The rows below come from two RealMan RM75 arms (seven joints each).
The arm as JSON. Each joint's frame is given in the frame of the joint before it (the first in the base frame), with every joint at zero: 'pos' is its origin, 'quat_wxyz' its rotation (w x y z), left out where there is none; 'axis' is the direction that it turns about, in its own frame. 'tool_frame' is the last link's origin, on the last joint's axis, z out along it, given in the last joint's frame.
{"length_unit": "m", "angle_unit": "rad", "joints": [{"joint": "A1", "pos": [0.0, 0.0, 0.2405], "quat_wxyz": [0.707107, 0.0, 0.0, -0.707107], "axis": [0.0, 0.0, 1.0]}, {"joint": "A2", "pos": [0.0, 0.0, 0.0], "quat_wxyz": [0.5, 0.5, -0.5, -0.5], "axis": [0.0, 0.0, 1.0]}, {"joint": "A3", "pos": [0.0, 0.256, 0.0], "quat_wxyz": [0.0, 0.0, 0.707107, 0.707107], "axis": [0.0, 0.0, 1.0]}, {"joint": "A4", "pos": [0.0, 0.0, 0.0], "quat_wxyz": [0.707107, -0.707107, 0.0, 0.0], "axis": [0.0, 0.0, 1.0]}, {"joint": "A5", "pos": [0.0, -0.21, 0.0], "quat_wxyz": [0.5, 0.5, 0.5, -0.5], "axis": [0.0, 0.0, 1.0]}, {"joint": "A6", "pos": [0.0, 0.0, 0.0], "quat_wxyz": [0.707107, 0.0, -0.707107, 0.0], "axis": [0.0, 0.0, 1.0]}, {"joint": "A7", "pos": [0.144, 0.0, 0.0], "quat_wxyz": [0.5, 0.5, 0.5, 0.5], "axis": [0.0, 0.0, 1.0]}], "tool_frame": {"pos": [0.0, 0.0, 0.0]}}
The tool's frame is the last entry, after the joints.
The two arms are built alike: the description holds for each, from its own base.
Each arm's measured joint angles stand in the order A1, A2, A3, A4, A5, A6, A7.
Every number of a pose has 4 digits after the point.
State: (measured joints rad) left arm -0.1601 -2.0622 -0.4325 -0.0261 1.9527 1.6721 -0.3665; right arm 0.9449 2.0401 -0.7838 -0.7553 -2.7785 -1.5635 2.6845
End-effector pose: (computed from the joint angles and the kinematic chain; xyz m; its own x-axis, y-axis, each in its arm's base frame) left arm -0.3697 0.2068 0.0305 0.6056 -0.2219 0.7642 0.7618 -0.1159 -0.6373; right arm 0.2054 0.4022 0.0108 0.3113 -0.9495 0.0398 -0.8923 -0.3065 -0.3316
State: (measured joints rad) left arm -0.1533 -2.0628 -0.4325 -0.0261 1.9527 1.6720 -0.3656; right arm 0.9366 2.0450 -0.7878 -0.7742 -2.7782 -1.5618 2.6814
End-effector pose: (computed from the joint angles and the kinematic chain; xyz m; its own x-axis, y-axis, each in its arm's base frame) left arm -0.3710 0.2043 0.0302 0.6073 -0.2177 0.7640 0.7624 -0.1106 -0.6376; right arm 0.2057 0.4022 0.0117 0.3196 -0.9470 0.0324 -0.8885 -0.3114 -0.3372
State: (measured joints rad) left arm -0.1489 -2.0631 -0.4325 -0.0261 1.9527 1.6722 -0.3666; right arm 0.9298 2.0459 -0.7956 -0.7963 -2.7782 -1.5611 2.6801
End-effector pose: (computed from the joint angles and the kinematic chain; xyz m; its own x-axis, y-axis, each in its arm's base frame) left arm -0.3718 0.2026 0.0301 0.6072 -0.2151 0.7648 0.7637 -0.1075 -0.6366; right arm 0.2055 0.4034 0.0147 0.3309 -0.9434 0.0237 -0.8816 -0.3180 -0.3487
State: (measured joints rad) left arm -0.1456 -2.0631 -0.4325 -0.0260 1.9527 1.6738 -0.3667; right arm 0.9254 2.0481 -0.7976 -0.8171 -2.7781 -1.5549 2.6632
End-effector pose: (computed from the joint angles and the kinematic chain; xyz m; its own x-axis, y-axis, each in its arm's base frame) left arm -0.3723 0.2013 0.0303 0.6076 -0.2145 0.7647 0.7639 -0.1056 -0.6366; right arm 0.2044 0.4055 0.0174 0.3567 -0.9341 0.0135 -0.8705 -0.3376 -0.3581
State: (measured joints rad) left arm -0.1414 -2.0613 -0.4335 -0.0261 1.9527 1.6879 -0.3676; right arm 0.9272 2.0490 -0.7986 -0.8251 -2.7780 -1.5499 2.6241
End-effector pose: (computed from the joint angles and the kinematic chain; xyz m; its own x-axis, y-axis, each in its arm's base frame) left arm -0.3719 0.1993 0.0321 0.6062 -0.2252 0.7627 0.7628 -0.1064 -0.6378; right arm 0.2025 0.4074 0.0185 0.3987 -0.9169 0.0196 -0.8518 -0.3781 -0.3625
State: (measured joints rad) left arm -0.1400 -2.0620 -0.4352 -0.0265 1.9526 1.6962 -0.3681; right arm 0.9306 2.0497 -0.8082 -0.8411 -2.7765 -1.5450 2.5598
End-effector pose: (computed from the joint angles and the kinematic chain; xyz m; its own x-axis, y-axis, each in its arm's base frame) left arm -0.3711 0.1985 0.0326 0.6036 -0.2325 0.7626 0.7635 -0.1069 -0.6369; right arm 0.1985 0.4103 0.0204 0.4699 -0.8820 0.0366 -0.8128 -0.4484 -0.3719
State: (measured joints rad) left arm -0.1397 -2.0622 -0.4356 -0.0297 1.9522 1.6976 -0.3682; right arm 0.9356 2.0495 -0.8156 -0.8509 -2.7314 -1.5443 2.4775
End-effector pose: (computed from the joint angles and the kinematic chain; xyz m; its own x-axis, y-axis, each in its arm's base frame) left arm -0.3705 0.1986 0.0323 0.6006 -0.2348 0.7643 0.7655 -0.1072 -0.6345; right arm 0.1888 0.4130 0.0197 0.5553 -0.8306 0.0409 -0.7733 -0.5338 -0.3421
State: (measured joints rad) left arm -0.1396 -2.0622 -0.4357 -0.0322 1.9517 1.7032 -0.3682; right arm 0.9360 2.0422 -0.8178 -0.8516 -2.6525 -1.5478 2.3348
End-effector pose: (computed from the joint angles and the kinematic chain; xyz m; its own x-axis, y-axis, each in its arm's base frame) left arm -0.3696 0.1985 0.0324 0.5974 -0.2407 0.7649 0.7665 -0.1091 -0.6329; right arm 0.1785 0.4148 0.0198 0.6741 -0.7377 0.0369 -0.7001 -0.6541 -0.2864
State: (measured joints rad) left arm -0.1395 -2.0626 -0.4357 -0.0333 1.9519 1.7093 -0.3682; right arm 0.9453 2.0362 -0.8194 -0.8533 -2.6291 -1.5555 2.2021
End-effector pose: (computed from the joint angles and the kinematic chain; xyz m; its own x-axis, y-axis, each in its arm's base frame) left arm -0.3686 0.1982 0.0325 0.5949 -0.2463 0.7651 0.7668 -0.1116 -0.6321; right arm 0.1718 0.4168 0.0217 0.7705 -0.6345 0.0610 -0.6000 -0.7543 -0.2667
